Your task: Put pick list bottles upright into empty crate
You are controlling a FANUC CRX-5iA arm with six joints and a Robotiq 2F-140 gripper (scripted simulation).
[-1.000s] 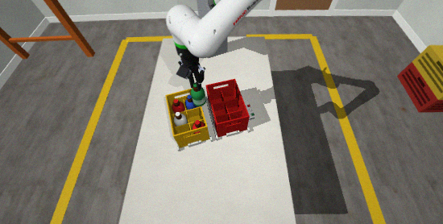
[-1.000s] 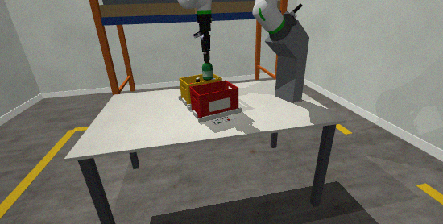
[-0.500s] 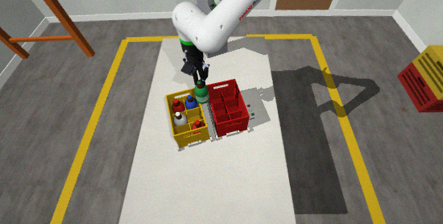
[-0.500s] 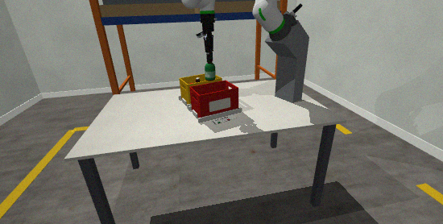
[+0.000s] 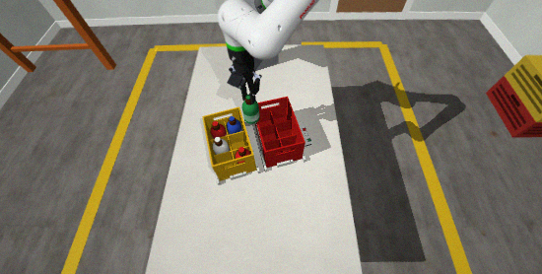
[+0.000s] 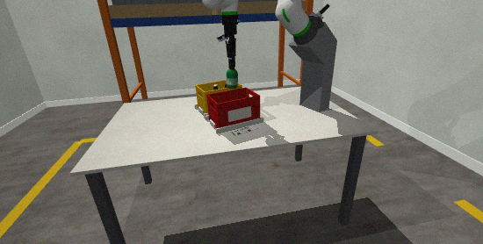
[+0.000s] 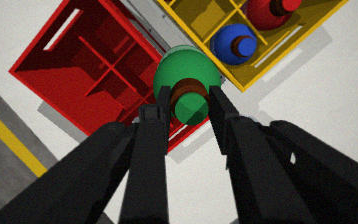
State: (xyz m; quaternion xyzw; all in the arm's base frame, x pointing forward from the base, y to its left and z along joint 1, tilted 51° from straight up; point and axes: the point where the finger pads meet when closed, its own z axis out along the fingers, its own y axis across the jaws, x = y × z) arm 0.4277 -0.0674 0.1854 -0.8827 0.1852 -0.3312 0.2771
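Now: hand 8 cm above the green-label bottle. Round my hand: red crate 27 cm below, 12 cm to the left, 1 cm behind; blue-labelled bottle 26 cm below, 10 cm to the right, 2 cm ahead; yellow crate 27 cm below, 11 cm ahead, 9 cm to the right.
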